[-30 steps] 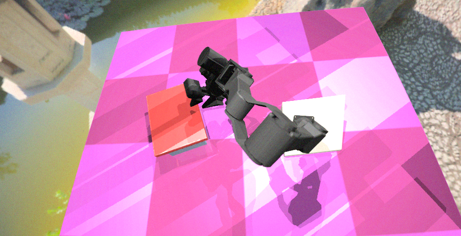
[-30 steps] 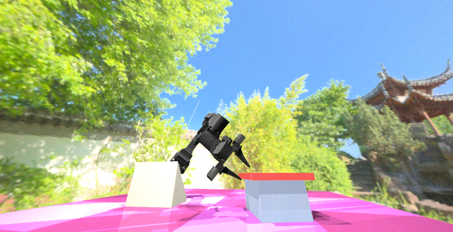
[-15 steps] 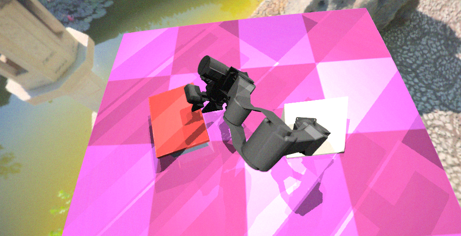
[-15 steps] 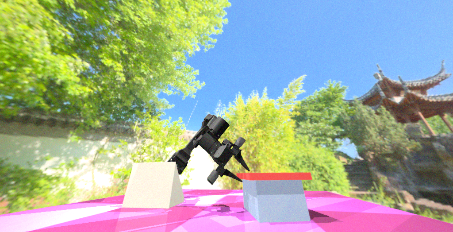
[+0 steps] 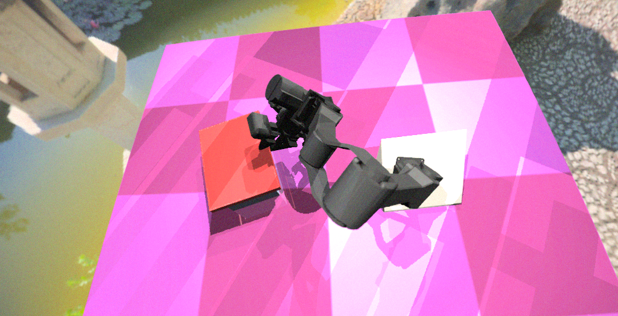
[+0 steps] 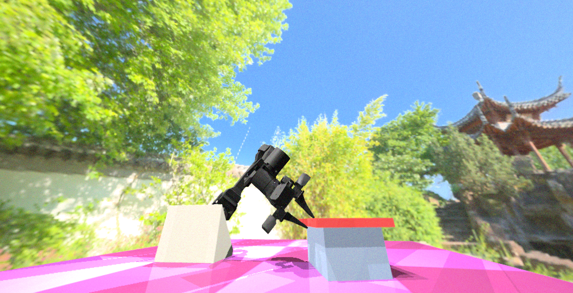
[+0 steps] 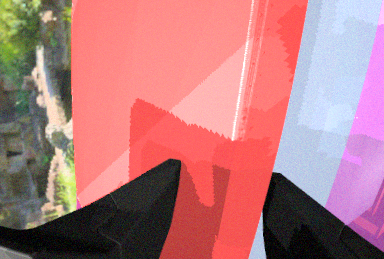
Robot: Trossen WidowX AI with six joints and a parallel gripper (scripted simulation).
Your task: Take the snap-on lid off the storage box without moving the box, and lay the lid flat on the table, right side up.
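Now: the lid 70 mm ahead of my gripper tip, 30 mm to the left of it and 10 mm above it. Round my gripper tip: grey storage box (70 mm ahead, 50 mm below, 30 mm to the left).
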